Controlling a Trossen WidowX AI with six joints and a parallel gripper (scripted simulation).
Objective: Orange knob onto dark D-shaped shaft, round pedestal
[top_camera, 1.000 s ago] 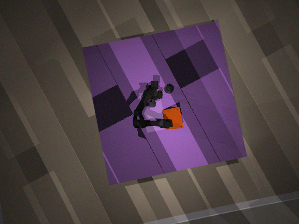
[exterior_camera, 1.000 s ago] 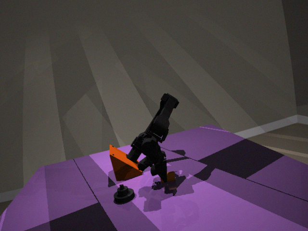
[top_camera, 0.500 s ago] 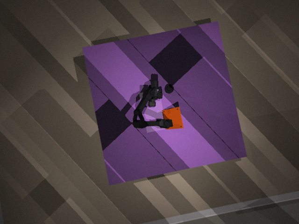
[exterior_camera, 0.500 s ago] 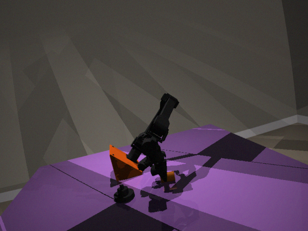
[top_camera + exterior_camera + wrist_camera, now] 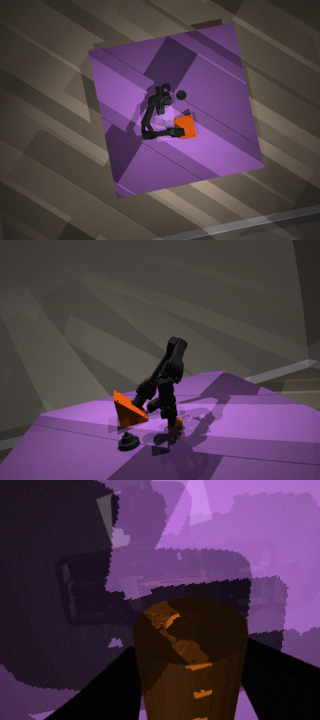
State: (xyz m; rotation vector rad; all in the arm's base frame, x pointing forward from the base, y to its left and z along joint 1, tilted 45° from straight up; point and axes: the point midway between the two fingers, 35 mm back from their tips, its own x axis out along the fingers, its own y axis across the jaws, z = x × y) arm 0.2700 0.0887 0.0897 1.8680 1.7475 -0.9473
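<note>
Right now the orange knob is 10 mm to the left of my gripper tip and 10 mm above it. From my gripper tip the other things lie so: shaft pedestal (190 mm to the right, 40 mm ahead, 10 mm above).
</note>
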